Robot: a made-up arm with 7 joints.
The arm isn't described. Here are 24 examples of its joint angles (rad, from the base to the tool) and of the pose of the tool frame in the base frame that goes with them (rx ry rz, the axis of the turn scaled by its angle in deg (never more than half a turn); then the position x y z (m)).
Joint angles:
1: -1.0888 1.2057 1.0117 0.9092 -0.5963 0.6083 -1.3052
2: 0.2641 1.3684 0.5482 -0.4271 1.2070 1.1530 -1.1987
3: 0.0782 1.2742 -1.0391 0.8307 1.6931 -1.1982 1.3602
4: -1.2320 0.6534 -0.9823 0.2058 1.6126 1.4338 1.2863
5: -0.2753 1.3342 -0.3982 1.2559 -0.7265 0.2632 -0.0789
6: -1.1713 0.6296 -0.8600 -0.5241 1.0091 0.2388 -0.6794
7: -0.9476 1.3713 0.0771 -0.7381 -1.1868 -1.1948 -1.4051
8: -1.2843 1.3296 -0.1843 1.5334 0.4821 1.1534 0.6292
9: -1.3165 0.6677 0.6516 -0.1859 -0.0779 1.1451 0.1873
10: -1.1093 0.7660 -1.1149 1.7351 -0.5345 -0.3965 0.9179
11: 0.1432 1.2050 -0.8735 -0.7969 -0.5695 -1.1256 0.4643
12: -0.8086 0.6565 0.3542 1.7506 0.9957 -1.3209 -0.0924
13: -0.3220 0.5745 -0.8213 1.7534 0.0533 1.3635 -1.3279
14: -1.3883 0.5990 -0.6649 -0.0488 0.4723 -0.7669 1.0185
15: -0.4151 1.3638 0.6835 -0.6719 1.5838 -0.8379 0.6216
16: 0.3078 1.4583 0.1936 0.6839 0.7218 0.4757 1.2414
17: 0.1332 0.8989 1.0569 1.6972 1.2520 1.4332 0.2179
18: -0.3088 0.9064 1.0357 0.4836 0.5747 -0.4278 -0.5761
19: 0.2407 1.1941 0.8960 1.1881 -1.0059 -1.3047 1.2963
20: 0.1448 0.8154 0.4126 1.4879 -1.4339 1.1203 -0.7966
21: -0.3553 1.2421 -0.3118 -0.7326 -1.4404 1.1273 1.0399
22: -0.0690 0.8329 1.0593 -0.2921 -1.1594 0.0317 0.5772
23: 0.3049 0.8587 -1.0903 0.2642 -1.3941 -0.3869 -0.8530
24: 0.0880 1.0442 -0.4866 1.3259 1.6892 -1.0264 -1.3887
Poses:
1: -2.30 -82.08 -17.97 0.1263 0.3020 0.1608
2: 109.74 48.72 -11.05 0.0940 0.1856 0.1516
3: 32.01 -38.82 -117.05 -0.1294 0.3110 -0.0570
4: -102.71 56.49 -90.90 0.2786 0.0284 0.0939
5: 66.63 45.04 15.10 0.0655 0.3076 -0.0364
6: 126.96 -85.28 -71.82 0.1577 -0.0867 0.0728
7: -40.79 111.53 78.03 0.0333 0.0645 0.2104
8: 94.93 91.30 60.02 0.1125 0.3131 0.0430
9: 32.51 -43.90 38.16 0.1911 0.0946 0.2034
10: 112.93 -13.61 30.38 0.2492 0.1730 -0.1050
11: -17.21 -61.89 -13.45 -0.0320 -0.0042 0.0574
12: 55.37 -40.94 -54.31 0.1393 0.1190 -0.1310
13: -14.46 124.93 7.92 -0.0394 0.1887 -0.1196
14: 25.36 -155.09 8.20 0.1851 -0.1419 0.0813
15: -100.54 59.53 18.38 0.1434 0.1348 0.2050
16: -162.19 -3.99 2.99 0.0344 0.3818 0.0448
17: 43.20 170.11 2.98 -0.1825 0.2114 -0.0473
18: 97.86 -14.48 -12.67 0.0991 0.2759 0.0613
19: 71.85 -64.11 149.70 0.0356 0.3352 0.1492
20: -56.70 15.58 55.78 -0.0638 0.2317 -0.1012
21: 61.74 9.47 -29.71 0.0376 -0.0003 0.0202
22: 24.40 -64.25 61.89 0.0839 0.1506 0.1690
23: -39.89 7.86 -35.26 -0.0761 0.0481 -0.1347
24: 59.63 -81.39 127.71 -0.0886 0.2662 -0.0840
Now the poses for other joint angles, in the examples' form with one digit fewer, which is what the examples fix.
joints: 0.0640 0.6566 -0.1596 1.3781 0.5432 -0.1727 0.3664
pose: 83.5 49.4 -50.1 -0.112 0.178 -0.190
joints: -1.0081 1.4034 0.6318 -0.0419 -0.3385 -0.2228 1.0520
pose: 45.9 -114.8 98.6 0.109 0.112 0.306
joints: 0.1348 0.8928 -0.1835 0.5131 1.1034 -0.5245 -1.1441
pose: 36.4 48.9 -142.0 0.029 0.182 -0.121
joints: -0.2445 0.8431 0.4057 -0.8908 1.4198 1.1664 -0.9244
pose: 106.3 -1.7 18.6 0.071 0.125 0.122
